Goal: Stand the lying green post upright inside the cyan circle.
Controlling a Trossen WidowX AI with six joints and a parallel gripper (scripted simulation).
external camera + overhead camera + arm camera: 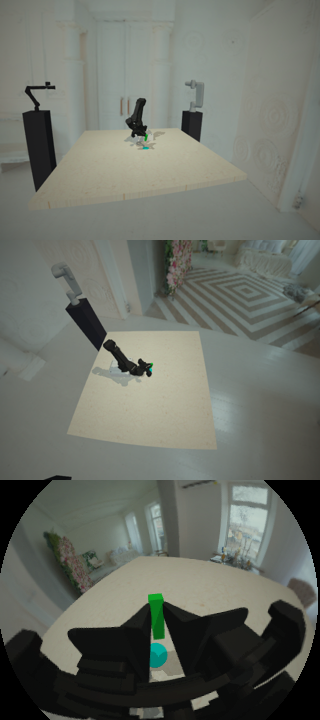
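Right now the cyan circle is 14 cm below my gripper tip, 4 cm behind it and 1 cm to the left of it. Also, from my gripper tip: green post: 2 cm below, 1 cm behind.
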